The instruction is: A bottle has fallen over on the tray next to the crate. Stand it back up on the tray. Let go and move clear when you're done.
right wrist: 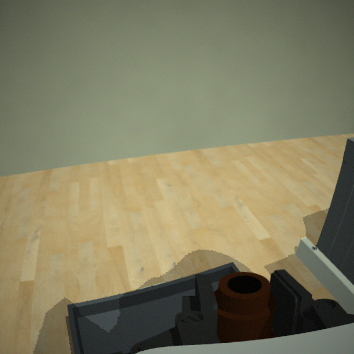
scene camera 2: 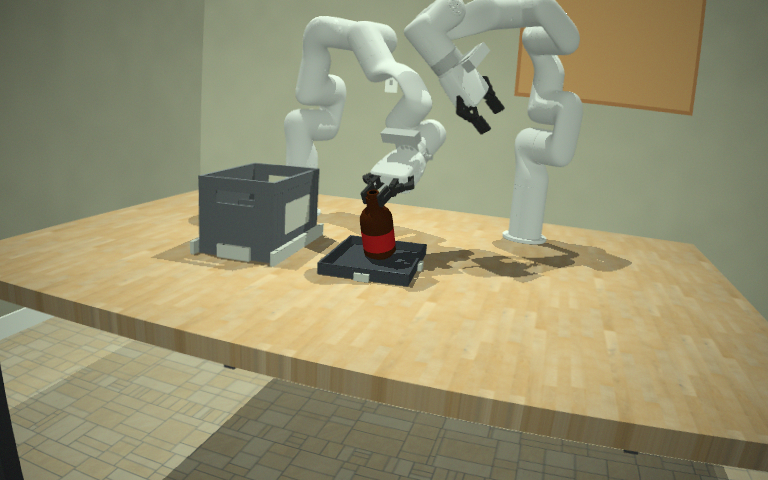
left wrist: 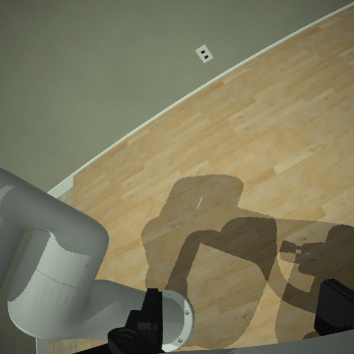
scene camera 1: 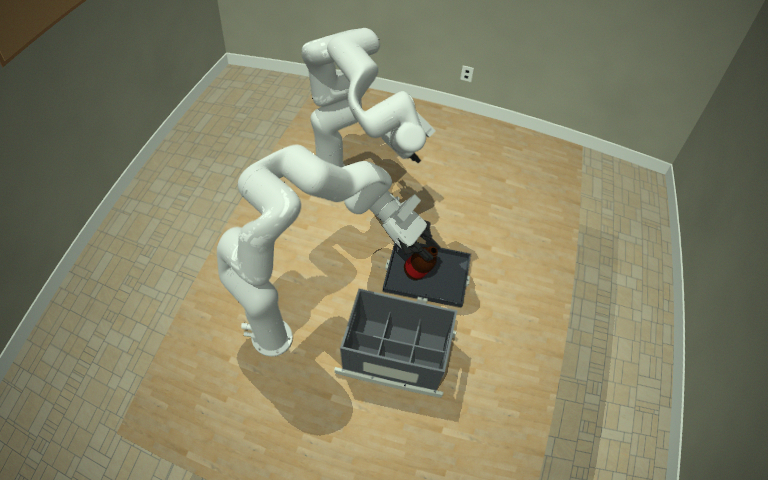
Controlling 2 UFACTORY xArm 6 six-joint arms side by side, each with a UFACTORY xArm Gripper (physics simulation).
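Places are measured from the left arm's base along level axes (x ahead, y left, z up), in metres.
Pixels of known places: left gripper, fingertip midpoint: (scene camera 2: 493, 121) (left wrist: 243, 311); right gripper, fingertip midpoint: (right wrist: 238, 297) (scene camera 2: 370, 200) (scene camera 1: 434, 254); left arm's base, origin of the base link: (scene camera 2: 524, 238) (left wrist: 165, 320); right arm's base, origin of the base link: (scene camera 1: 272, 337).
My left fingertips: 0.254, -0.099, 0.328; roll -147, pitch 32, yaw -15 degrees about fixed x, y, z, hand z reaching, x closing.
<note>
For each thing: its top centre in the pictures, then the offset to it from my left fingertips, as dx, dy, dz.
- brown bottle with a red label, middle of its top: (right wrist: 257, 320) (scene camera 2: 378, 189) (scene camera 1: 426, 245) +0.167, -0.218, -0.164
- dark tray, middle of its top: (scene camera 2: 376, 252) (scene camera 1: 428, 270) +0.187, -0.207, -0.302
- grey crate with compartments, middle of its top: (scene camera 2: 263, 171) (scene camera 1: 400, 329) +0.171, -0.503, -0.153
- pale rail, middle of its top: (scene camera 2: 299, 236) +0.165, -0.404, -0.297
A brown bottle with a red label (scene camera 1: 416, 268) (scene camera 2: 378, 243) (right wrist: 244, 320) stands nearly upright on the dark tray (scene camera 1: 453, 285) (scene camera 2: 390, 277) (right wrist: 150, 289), its neck leaning slightly left in scene camera 2. Its base is at the tray floor. My right gripper (scene camera 1: 428, 252) (scene camera 2: 375, 198) (right wrist: 238, 297) is shut on the bottle's neck, one finger on each side of it. My left gripper (scene camera 1: 416, 158) (scene camera 2: 489, 117) (left wrist: 243, 312) is open and empty, high above the table and away from the tray. In the right wrist view the bottle's lower part is hidden.
A grey crate with compartments (scene camera 1: 396, 369) (scene camera 2: 235, 226) (right wrist: 340, 215) stands close beside the tray, below it in scene camera 1 and to its left in scene camera 2. A pale rail (scene camera 1: 387, 382) (scene camera 2: 297, 244) (right wrist: 325, 267) runs along the crate's foot.
</note>
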